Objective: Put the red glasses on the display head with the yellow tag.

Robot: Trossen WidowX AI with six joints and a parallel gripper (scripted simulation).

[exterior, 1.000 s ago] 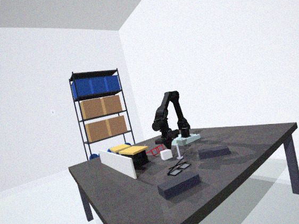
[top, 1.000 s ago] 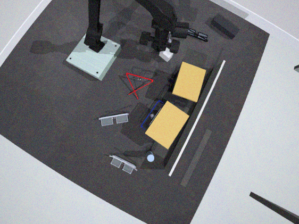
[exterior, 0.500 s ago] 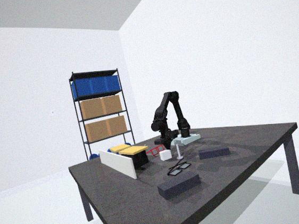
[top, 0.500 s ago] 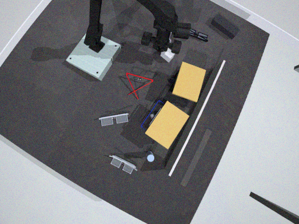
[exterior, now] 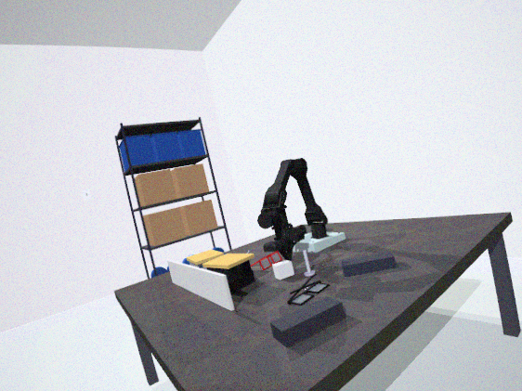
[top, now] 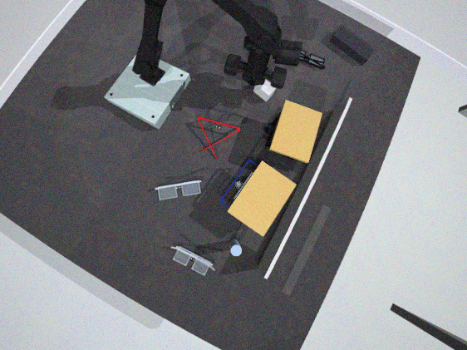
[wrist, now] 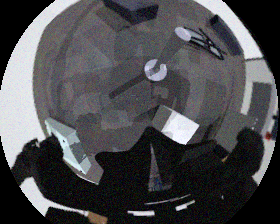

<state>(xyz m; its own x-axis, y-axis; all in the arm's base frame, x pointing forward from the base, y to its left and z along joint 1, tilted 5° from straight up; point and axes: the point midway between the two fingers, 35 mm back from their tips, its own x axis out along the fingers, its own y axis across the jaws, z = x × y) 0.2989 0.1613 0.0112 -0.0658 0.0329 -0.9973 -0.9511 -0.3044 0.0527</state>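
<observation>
The white post lies 10 mm behind my gripper tip, 100 mm to the left of it and 10 mm below it. Round my gripper tip: white board 320 mm ahead, 190 mm to the right, 20 mm above; pale blue cylinder 240 mm ahead, 470 mm to the right, 20 mm above; white cube 40 mm ahead, 10 mm to the left, 10 mm below.
</observation>
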